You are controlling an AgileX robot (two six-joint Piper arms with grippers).
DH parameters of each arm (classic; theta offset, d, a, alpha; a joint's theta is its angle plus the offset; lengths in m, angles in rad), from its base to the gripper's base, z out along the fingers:
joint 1: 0 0.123 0 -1.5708
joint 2: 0.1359 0 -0.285 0
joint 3: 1.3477 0 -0.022 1.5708
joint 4: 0 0.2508 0 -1.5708
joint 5: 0 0 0.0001 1.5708
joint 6: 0 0.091 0 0
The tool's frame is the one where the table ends.
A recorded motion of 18 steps. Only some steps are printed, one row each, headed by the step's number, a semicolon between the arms.
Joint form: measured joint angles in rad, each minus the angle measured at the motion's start. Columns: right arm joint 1, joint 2, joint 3, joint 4, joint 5, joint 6; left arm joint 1, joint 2, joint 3, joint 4, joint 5, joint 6.
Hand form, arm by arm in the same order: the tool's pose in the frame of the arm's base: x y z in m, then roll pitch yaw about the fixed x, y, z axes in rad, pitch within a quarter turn. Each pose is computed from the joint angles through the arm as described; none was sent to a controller.
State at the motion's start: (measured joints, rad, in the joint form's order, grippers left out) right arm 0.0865 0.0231 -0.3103 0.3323 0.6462 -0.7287; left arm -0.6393 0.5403 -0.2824 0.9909 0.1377 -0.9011
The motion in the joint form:
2: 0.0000 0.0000 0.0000 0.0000 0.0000 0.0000; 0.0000 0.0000 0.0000 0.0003 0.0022 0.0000
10: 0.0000 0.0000 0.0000 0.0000 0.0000 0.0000; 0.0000 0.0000 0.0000 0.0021 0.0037 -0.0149
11: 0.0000 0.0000 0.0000 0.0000 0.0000 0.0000; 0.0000 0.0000 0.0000 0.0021 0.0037 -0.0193
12: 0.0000 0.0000 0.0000 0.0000 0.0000 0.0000; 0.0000 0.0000 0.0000 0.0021 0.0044 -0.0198
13: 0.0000 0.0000 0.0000 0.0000 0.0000 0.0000; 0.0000 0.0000 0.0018 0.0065 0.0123 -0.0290
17: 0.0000 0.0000 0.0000 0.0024 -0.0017 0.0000; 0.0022 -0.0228 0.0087 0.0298 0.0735 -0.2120
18: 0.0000 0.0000 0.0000 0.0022 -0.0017 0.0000; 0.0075 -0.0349 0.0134 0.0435 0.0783 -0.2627
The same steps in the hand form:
2: 0.0289 0.0205 0.2586 -2.1208 1.0985 -1.7804; 0.0996 -0.0607 0.2582 2.7126 1.2997 2.1796
10: 0.0289 0.0205 0.2586 -2.1208 1.0985 -1.7804; 0.0997 -0.0606 0.2582 2.7560 1.3043 2.2261
11: 0.0289 0.0205 0.2586 -2.1208 1.0985 -1.7804; 0.0997 -0.0606 0.2582 2.7710 1.3059 2.2416
12: 0.0289 0.0205 0.2586 -2.1208 1.0985 -1.7804; 0.0997 -0.0606 0.2581 2.7728 1.3057 2.2440
13: 0.0289 0.0205 0.2586 -2.1208 1.0985 -1.7804; 0.0999 -0.0599 0.2572 2.7898 1.3017 2.2685
17: 0.0289 0.0206 0.2588 -2.1190 1.1013 -1.7784; 0.0991 -0.0530 0.2551 -2.9465 1.3018 2.8928
18: 0.0289 0.0205 0.2588 -2.1189 1.1011 -1.7784; 0.0981 -0.0510 0.2549 -2.8090 1.2993 3.0457

